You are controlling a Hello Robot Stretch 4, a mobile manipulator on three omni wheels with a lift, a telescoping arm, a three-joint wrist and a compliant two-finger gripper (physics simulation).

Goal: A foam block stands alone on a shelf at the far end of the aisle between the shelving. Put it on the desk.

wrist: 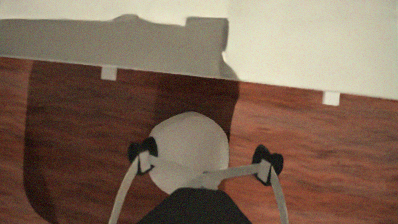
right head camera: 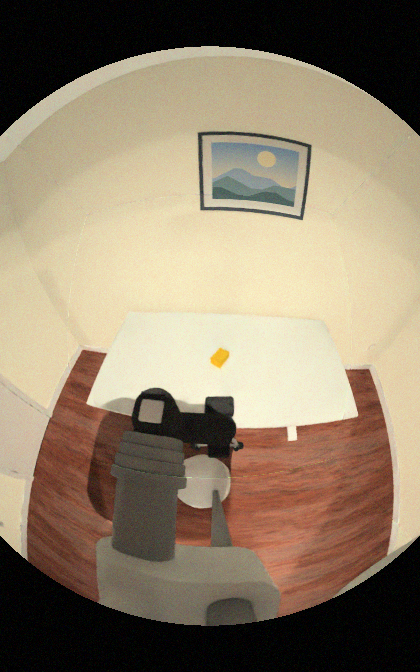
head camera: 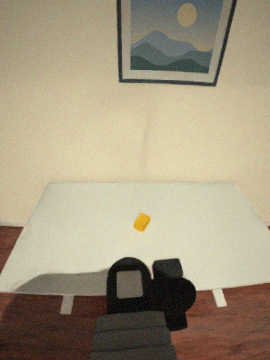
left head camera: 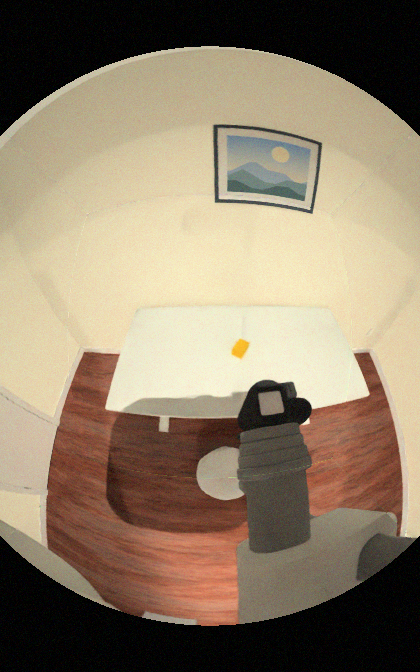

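Where they show: gripper, fingertip midpoint: (wrist: pixel 204 153); robot's base, origin of the base link: (wrist: pixel 189 149).
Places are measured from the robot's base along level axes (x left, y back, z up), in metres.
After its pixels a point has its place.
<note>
A yellow-orange foam block (head camera: pixel 142 222) {x -0.100, y -0.654, z 0.737 m} (left head camera: pixel 240 348) (right head camera: pixel 220 358) lies on the white desk (head camera: pixel 75 230) {x 0.294, y -0.651, z 0.692 m} (left head camera: pixel 150 350) (right head camera: pixel 135 350) (wrist: pixel 310 45) {x -0.293, y -0.381, z 0.692 m}, near the middle of its top and apart from the gripper. The block does not show in the wrist view. My gripper (wrist: pixel 204 153) {x -0.088, y -0.177, z 0.892 m} is open, with its two fingertips wide apart and no object between them. It points down over the floor in front of the desk's near edge, with the arm drawn in. In the head view the wrist hides the fingers.
A round pale disc (left head camera: pixel 220 472) (right head camera: pixel 202 482) (wrist: pixel 187 145) {x -0.003, y -0.057, z 0.187 m} is on the wooden floor below the gripper. Short white desk legs (head camera: pixel 67 304) (wrist: pixel 331 97) show under the near edge. A framed picture (head camera: pixel 170 77) {x -0.271, y -1.084, z 1.415 m} (left head camera: pixel 265 203) (right head camera: pixel 250 212) hangs on the wall behind the desk.
</note>
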